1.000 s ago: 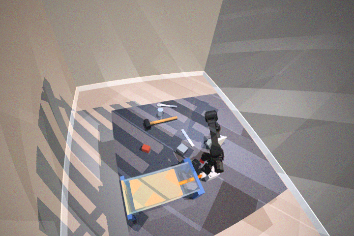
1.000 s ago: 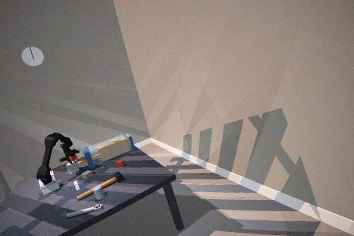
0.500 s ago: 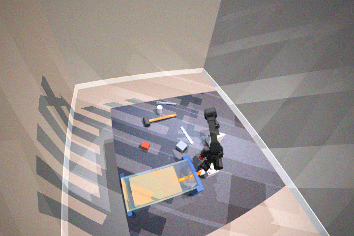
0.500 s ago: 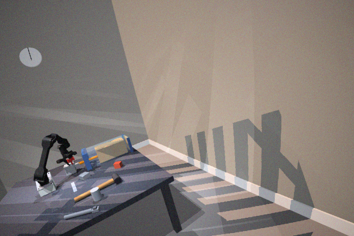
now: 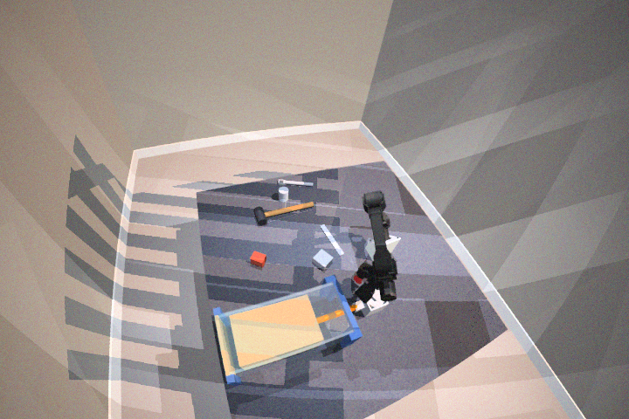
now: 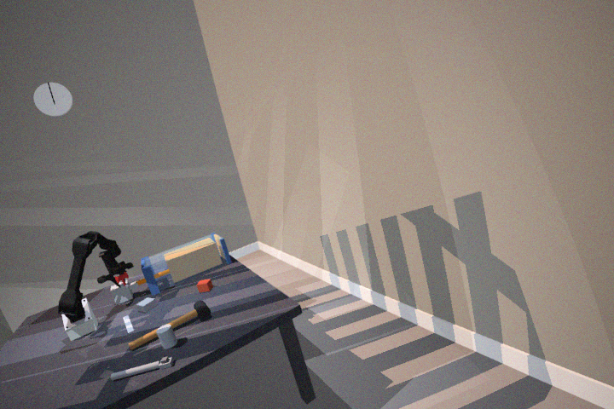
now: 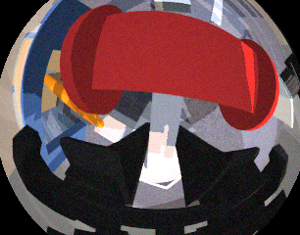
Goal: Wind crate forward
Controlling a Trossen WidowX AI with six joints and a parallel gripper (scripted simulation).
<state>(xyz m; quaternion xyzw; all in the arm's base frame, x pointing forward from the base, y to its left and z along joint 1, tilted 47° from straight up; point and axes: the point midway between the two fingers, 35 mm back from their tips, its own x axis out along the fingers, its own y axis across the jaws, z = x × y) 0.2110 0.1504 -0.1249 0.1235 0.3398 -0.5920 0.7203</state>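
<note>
The winch handle is 20 mm above my gripper tip and 10 mm to the right of it. The rest, counted from my gripper tip: red knob (50 mm to the right, 50 mm above, 20 mm ahead); blue frame (140 mm ahead, 40 mm to the left, 20 mm above); winch (60 mm below, 40 mm to the left, 30 mm behind).
</note>
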